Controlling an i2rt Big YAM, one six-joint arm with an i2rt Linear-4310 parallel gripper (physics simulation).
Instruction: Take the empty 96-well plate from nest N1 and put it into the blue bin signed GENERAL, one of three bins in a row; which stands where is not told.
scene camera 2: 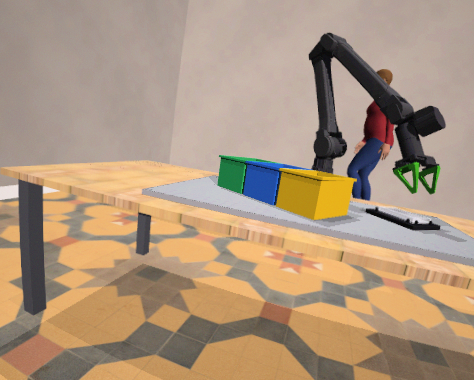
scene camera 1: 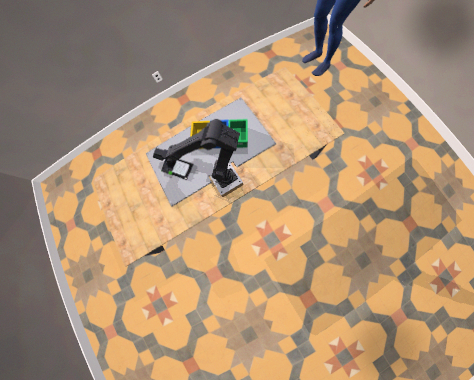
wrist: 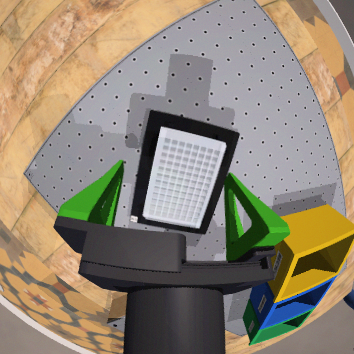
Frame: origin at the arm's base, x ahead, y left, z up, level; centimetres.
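Seen in the pictures: gripper, fingertip midpoint: (scene camera 2: 423, 193) (wrist: 176, 170); arm's base at its link origin: (scene camera 1: 226, 178).
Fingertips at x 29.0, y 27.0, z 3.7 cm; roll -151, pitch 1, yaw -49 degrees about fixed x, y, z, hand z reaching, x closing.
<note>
Offsets run from my fingertips to a thing's top centre. "*": to the spot under its first point. Level surfaces: height alone.
The white 96-well plate @[dx -1.7, dy -3.6, dz -6.4 cm] (scene camera 1: 180, 168) (scene camera 2: 413, 216) (wrist: 185, 180) lies flat in the black nest @[dx -1.7, dy -3.6, dz -6.8 cm] (scene camera 2: 389, 218) (wrist: 141, 186) on the grey board. My gripper (scene camera 2: 425, 191) (wrist: 176, 170) has green fingers; it is open and empty. It hangs above the plate; in the wrist view the plate shows between the fingers, turned slightly against them. The blue bin @[* dx +7.6, dy -44.1, dz -4.0 cm] (scene camera 2: 261, 182) (wrist: 296, 304) stands in the middle of the row, between the green and yellow bins; in scene camera 1 the arm mostly covers it. Labels on the bins are too small to read.
The yellow bin (scene camera 1: 199, 128) (scene camera 2: 314, 196) (wrist: 320, 250) is the one nearest the nest. The green bin @[* dx -5.6, dy -52.9, dz -8.4 cm] (scene camera 1: 240, 134) (scene camera 2: 231, 174) (wrist: 280, 330) is at the far end. The perforated grey board @[dz -8.9 cm] (scene camera 1: 255, 132) (scene camera 2: 175, 191) (wrist: 280, 100) lies on the wooden table @[dz -10.3 cm] (scene camera 1: 300, 107) (scene camera 2: 100, 175). A person in red (scene camera 2: 376, 125) stands behind the arm.
</note>
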